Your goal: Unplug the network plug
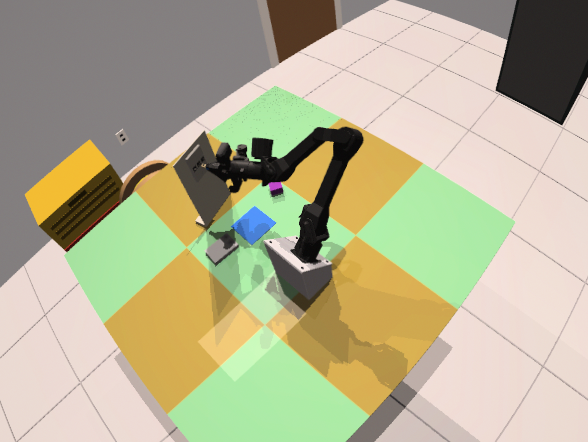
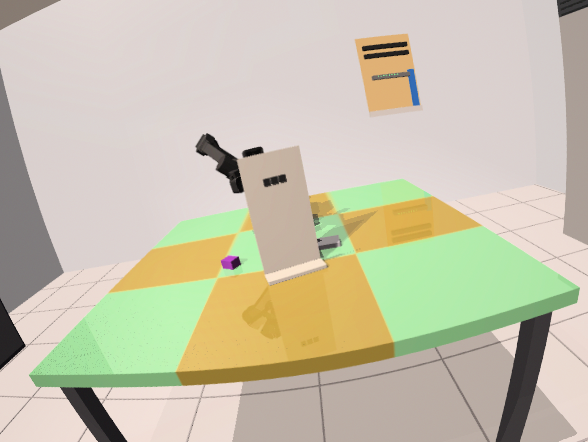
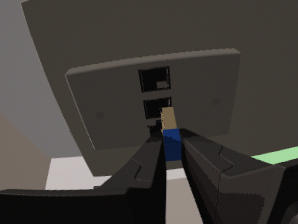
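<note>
My gripper tip is now 26 cm above the blue marked square, 11 cm past it and 4 cm to the left of it. Also, from my gripper tip: network plug (1 cm ahead); flat grey box (26 cm below, 12 cm behind, 10 cm to the left); upright grey panel (10 cm below, 5 cm ahead, 2 cm to the left).
</note>
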